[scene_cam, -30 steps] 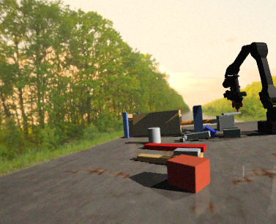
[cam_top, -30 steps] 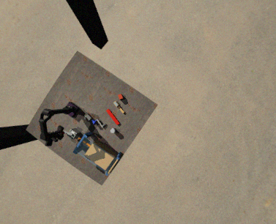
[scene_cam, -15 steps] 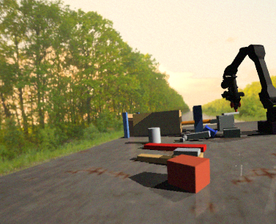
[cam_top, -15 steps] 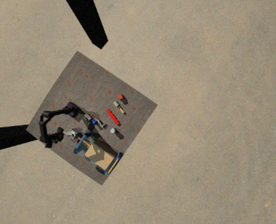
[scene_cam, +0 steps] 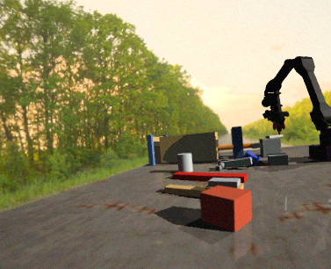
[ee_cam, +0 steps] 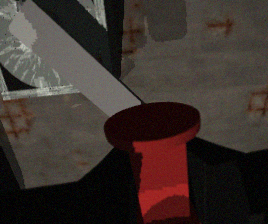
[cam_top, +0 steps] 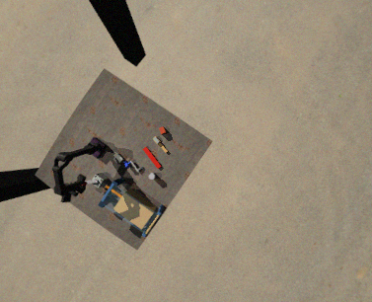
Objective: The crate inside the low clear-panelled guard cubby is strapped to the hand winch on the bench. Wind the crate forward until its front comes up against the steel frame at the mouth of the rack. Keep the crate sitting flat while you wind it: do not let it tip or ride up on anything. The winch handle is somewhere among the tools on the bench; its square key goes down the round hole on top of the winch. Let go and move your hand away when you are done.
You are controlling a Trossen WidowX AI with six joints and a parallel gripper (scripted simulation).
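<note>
Right now the winch is 60 mm ahead of my gripper tip, 60 mm to the left of it and 80 mm below it. From my gripper tip the other things lie so: winch handle with red grip 30 mm ahead, 30 mm to the left, 10 mm below; then dark block 100 mm ahead, 330 mm to the left, 100 mm below; then red knob 20 mm above.
</note>
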